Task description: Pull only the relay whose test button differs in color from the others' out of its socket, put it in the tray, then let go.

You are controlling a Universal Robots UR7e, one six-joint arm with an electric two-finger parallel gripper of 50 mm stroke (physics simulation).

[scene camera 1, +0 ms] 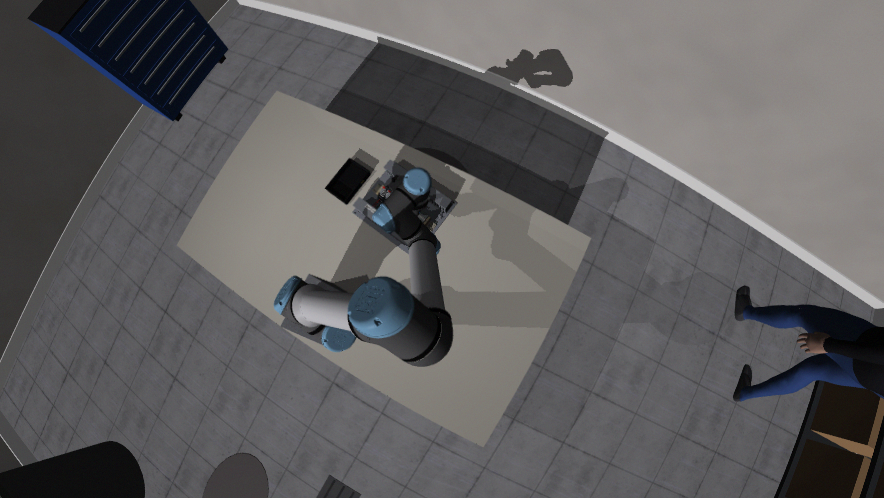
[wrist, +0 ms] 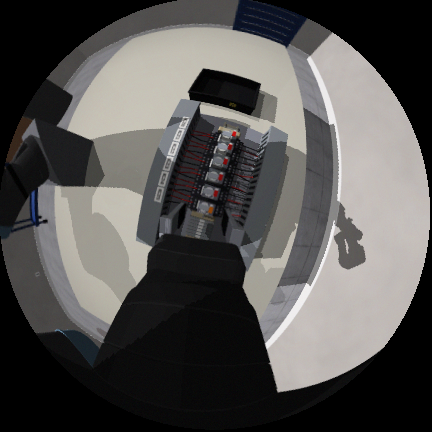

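Note:
The relay with an orange test button sits in its socket at the near end of a row of clear relays, closest to my gripper in the wrist view. The other relays in the row have red buttons and sit in their sockets. My gripper is open and empty. Its fingers stand apart at the near end of the row, either side of the rail just short of the orange-button relay. The black tray is beyond the row's far end and looks empty. In the scene view the arm hides the fingers.
Grey wire ducts rise along both sides of the relays, the left one with white labels. Red wires run between ducts and sockets. A person stands off the table at the right. A blue cabinet stands at the upper left.

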